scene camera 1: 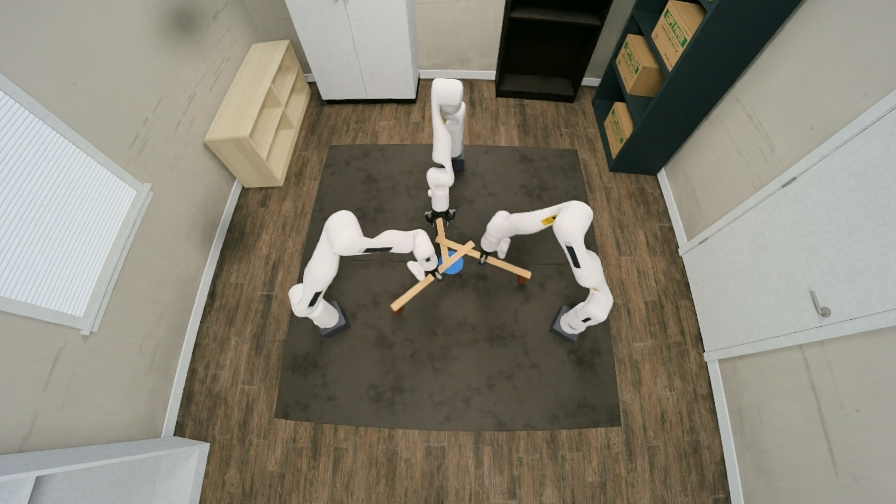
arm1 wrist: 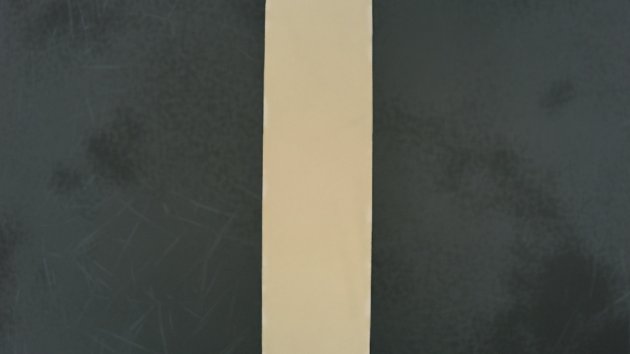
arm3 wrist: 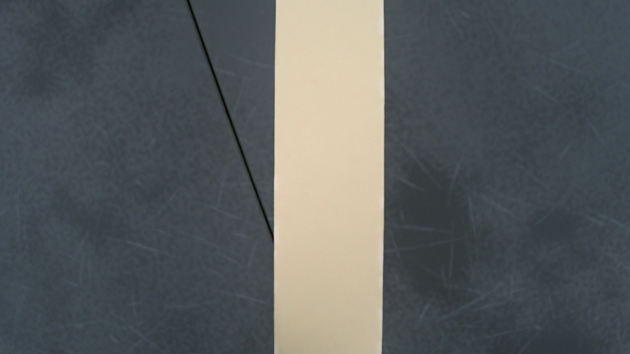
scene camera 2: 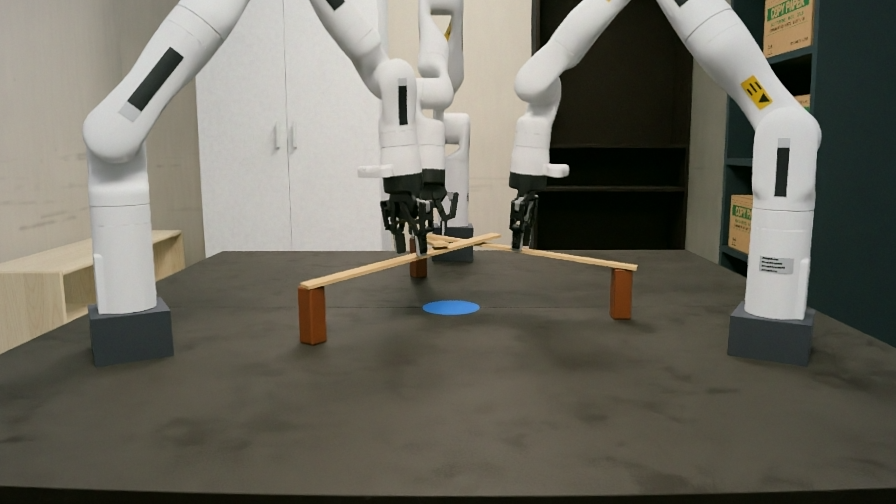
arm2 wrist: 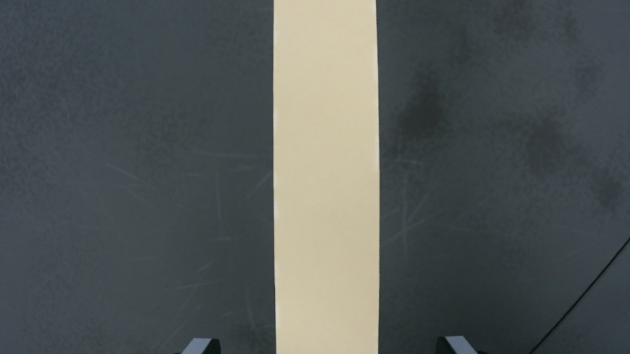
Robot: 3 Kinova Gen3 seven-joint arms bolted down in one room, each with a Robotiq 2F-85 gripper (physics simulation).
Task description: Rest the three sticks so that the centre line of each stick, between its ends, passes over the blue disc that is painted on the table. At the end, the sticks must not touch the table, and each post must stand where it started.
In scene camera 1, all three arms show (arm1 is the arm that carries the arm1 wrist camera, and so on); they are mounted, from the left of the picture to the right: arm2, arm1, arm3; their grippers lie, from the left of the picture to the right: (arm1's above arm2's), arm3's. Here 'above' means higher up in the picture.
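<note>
In scene camera 1, a left stick, a right stick and a top stick cross near the blue disc. In scene camera 2 the left stick and right stick slope down outwards onto brown posts; a third post stands behind. All are clear of the table. Arm1's gripper, arm2's gripper and arm3's gripper look open around their sticks. Arm1's and arm3's fingertips are outside their wrist views.
The grippers stand close around the crossing. In scene camera 2, the left arm's gripper partly hides the back one; the right arm's gripper is at the right stick. Dark arm bases stand at the sides of the table.
</note>
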